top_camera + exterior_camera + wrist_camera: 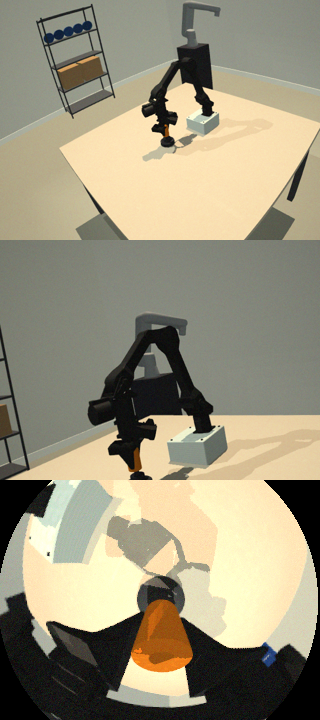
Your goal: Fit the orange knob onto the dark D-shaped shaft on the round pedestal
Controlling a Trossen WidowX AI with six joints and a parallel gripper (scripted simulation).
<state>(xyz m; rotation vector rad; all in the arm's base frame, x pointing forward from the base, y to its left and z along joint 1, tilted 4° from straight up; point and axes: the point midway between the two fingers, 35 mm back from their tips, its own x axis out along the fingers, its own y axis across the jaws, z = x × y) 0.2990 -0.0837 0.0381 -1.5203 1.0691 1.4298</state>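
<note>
Right now the orange knob is 20 mm above my gripper tip. From my gripper tip the other things lie so: dark round pedestal: 40 mm below.
</note>
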